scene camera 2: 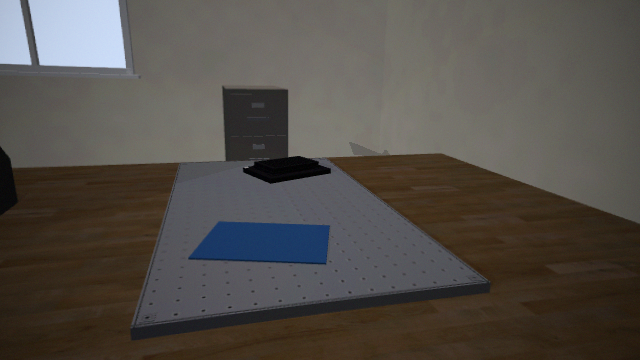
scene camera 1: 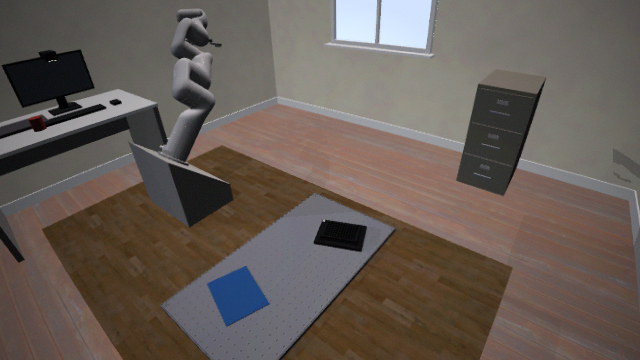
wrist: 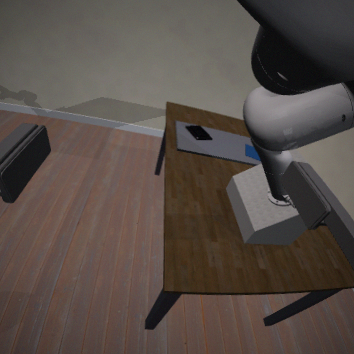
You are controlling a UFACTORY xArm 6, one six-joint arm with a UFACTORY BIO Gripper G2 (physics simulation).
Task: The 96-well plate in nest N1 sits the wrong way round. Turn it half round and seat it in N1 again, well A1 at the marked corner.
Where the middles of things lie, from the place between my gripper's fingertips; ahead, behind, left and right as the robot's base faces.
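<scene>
Hand well short of the black 96-well plate [scene camera 2: 297, 163], a long way to the left of it and far above it. Flat blue rectangle [scene camera 2: 228, 241], counted from my hand: 86 cm ahead, 83 cm to the right, 50 cm below.
</scene>
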